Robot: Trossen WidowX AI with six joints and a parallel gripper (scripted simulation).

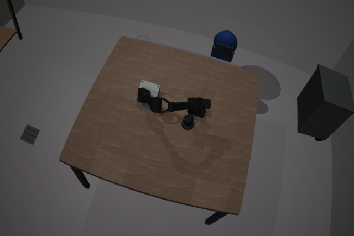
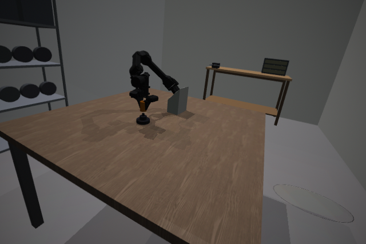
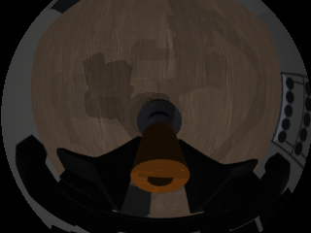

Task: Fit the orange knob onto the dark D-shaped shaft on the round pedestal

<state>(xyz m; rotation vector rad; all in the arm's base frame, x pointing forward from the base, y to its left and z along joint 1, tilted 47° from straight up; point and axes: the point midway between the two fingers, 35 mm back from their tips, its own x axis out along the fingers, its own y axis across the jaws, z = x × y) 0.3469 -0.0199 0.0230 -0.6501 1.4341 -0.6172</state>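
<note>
The shaft pedestal is 6 cm below my gripper tip. The rest, counted from my gripper tip: orange knob 2 cm above.
</note>
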